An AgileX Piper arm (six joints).
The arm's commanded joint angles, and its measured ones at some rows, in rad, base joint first. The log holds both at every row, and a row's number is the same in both.
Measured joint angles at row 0: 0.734 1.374 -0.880 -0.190 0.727 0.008
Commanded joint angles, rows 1 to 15: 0.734 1.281 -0.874 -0.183 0.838 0.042; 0.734 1.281 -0.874 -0.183 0.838 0.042; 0.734 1.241 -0.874 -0.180 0.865 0.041; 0.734 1.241 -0.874 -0.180 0.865 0.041; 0.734 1.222 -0.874 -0.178 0.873 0.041; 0.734 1.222 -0.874 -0.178 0.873 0.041; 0.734 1.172 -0.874 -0.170 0.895 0.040; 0.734 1.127 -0.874 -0.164 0.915 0.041; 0.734 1.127 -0.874 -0.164 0.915 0.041; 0.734 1.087 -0.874 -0.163 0.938 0.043; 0.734 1.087 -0.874 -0.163 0.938 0.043; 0.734 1.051 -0.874 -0.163 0.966 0.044; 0.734 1.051 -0.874 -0.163 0.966 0.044; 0.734 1.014 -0.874 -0.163 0.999 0.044; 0.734 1.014 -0.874 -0.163 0.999 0.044
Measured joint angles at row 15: 0.734 1.063 -0.880 -0.165 0.949 0.032
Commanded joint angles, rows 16 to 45: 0.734 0.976 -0.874 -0.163 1.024 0.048; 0.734 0.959 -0.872 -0.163 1.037 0.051; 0.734 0.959 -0.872 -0.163 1.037 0.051; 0.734 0.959 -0.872 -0.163 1.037 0.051; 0.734 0.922 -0.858 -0.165 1.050 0.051; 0.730 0.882 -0.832 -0.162 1.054 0.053; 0.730 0.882 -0.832 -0.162 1.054 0.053; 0.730 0.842 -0.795 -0.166 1.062 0.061; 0.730 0.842 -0.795 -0.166 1.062 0.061; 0.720 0.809 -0.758 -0.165 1.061 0.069; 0.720 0.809 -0.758 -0.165 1.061 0.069; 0.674 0.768 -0.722 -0.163 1.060 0.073; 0.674 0.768 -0.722 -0.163 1.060 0.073; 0.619 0.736 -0.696 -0.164 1.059 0.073; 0.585 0.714 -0.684 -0.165 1.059 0.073; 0.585 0.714 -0.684 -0.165 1.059 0.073; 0.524 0.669 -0.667 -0.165 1.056 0.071; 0.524 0.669 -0.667 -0.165 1.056 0.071; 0.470 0.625 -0.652 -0.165 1.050 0.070; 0.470 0.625 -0.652 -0.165 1.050 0.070; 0.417 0.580 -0.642 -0.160 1.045 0.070; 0.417 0.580 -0.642 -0.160 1.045 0.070; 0.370 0.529 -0.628 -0.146 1.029 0.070; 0.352 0.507 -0.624 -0.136 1.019 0.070; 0.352 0.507 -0.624 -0.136 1.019 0.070; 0.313 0.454 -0.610 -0.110 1.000 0.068; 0.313 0.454 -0.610 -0.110 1.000 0.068; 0.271 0.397 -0.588 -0.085 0.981 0.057; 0.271 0.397 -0.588 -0.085 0.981 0.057; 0.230 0.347 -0.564 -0.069 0.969 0.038
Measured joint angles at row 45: 0.283 0.411 -0.593 -0.099 0.995 0.055
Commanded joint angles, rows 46 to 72: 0.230 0.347 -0.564 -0.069 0.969 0.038; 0.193 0.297 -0.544 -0.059 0.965 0.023; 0.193 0.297 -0.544 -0.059 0.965 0.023; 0.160 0.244 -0.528 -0.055 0.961 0.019; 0.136 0.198 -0.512 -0.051 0.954 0.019; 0.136 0.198 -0.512 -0.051 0.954 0.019; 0.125 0.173 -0.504 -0.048 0.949 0.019; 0.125 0.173 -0.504 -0.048 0.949 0.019; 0.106 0.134 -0.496 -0.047 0.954 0.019; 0.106 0.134 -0.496 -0.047 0.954 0.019; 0.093 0.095 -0.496 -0.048 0.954 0.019; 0.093 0.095 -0.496 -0.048 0.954 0.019; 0.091 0.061 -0.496 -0.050 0.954 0.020; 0.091 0.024 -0.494 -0.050 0.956 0.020; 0.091 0.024 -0.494 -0.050 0.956 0.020; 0.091 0.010 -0.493 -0.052 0.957 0.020; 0.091 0.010 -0.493 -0.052 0.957 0.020; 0.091 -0.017 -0.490 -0.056 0.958 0.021; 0.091 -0.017 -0.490 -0.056 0.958 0.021; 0.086 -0.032 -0.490 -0.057 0.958 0.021; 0.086 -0.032 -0.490 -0.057 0.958 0.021; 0.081 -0.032 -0.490 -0.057 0.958 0.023; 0.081 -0.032 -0.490 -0.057 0.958 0.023; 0.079 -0.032 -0.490 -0.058 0.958 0.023; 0.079 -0.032 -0.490 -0.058 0.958 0.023; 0.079 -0.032 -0.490 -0.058 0.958 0.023; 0.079 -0.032 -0.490 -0.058 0.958 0.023
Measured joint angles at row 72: 0.085 -0.004 -0.492 -0.057 0.969 0.028
